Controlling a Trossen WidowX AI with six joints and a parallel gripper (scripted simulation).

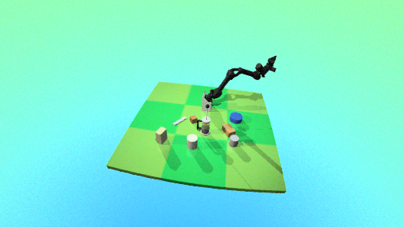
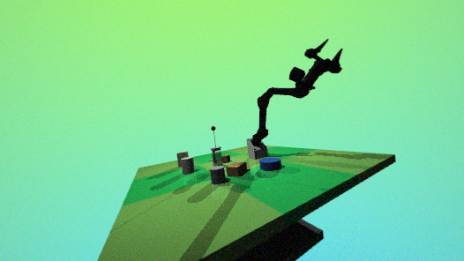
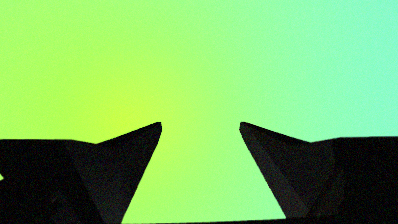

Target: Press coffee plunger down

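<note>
Right now my gripper tip is 540 mm to the left of the coffee press, 490 mm short of it and 460 mm above it. The rest, counted from my gripper tip: grey cylinder: 570 mm ahead, 550 mm below, 270 mm to the right; small brown cube: 650 mm to the right, 560 mm below, 380 mm ahead; brown box: 560 mm below, 440 mm ahead, 330 mm to the right.
</note>
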